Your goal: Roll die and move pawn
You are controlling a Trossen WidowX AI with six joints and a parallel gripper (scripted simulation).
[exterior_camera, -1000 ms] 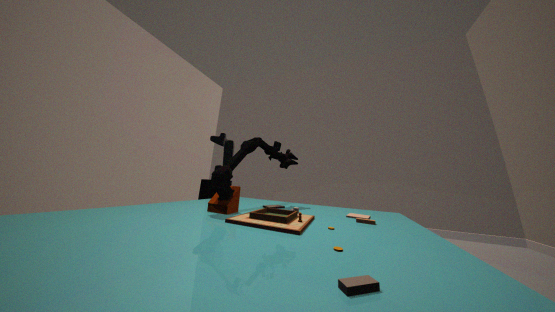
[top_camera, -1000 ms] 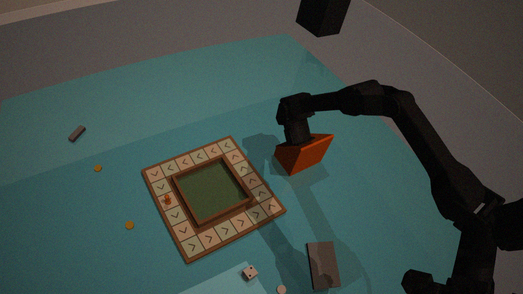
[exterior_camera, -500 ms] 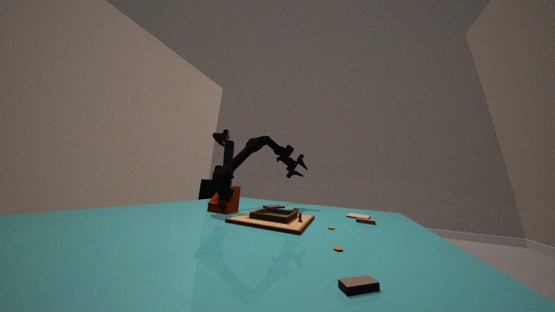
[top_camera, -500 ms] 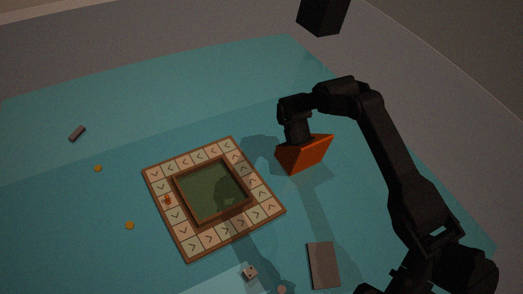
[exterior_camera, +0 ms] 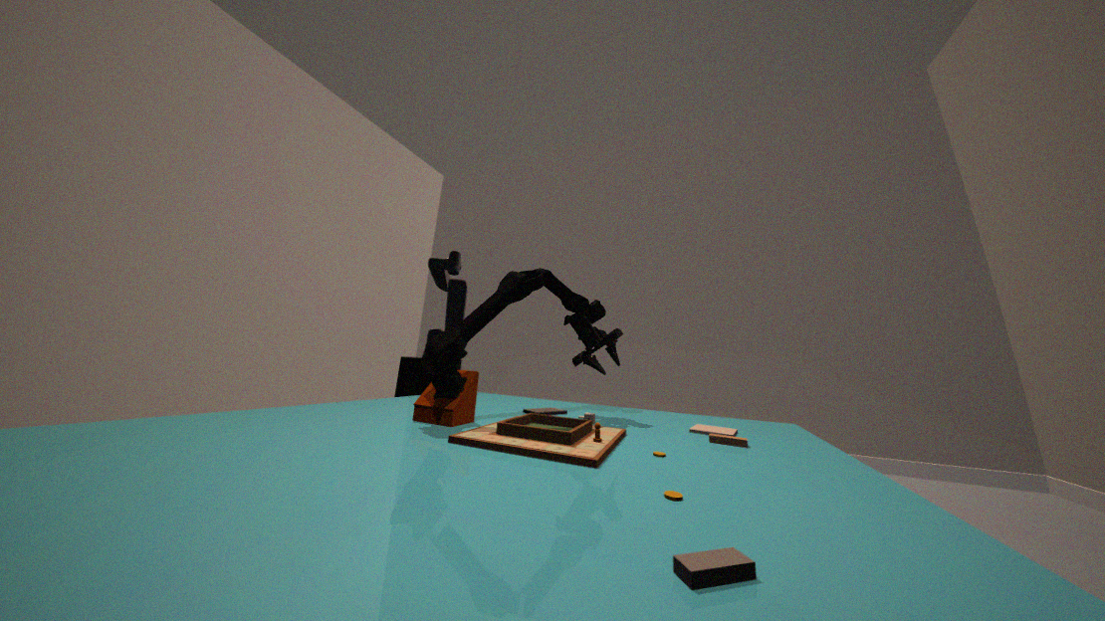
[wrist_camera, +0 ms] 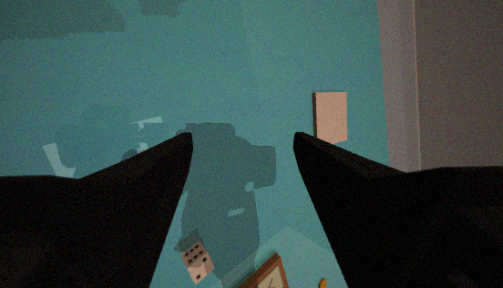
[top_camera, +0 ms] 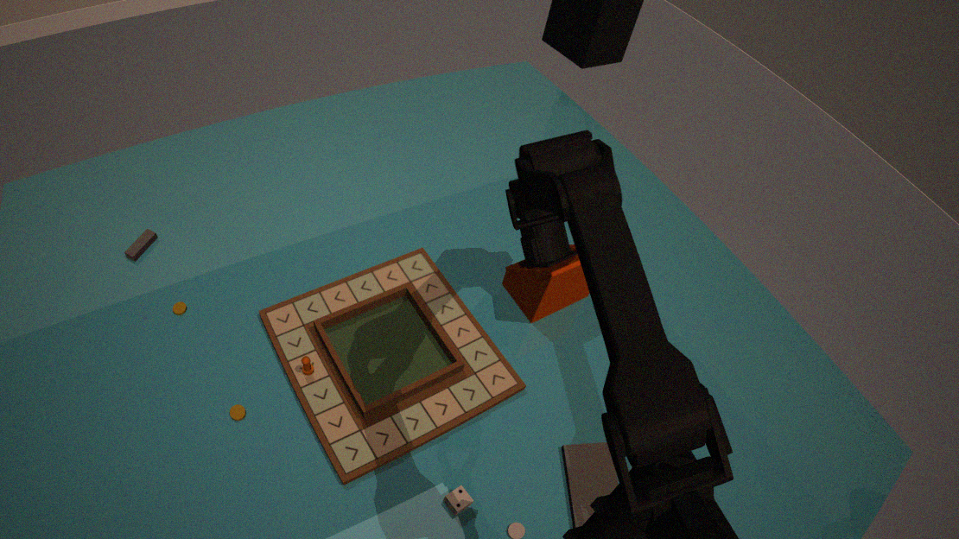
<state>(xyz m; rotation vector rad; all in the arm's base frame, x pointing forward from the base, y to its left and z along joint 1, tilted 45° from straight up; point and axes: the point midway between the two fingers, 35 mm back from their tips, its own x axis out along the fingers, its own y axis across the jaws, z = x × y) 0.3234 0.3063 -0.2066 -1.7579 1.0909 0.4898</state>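
My gripper tip is 15 cm to the left of the white die, 13 cm above it and 3 cm past it. The rest, counted from my gripper tip: green dice tray (38 cm to the right, 13 cm below, 7 cm behind); grey slab (20 cm behind, 14 cm below, 7 cm to the right); white disc (14 cm below, 8 cm to the right, 7 cm behind).
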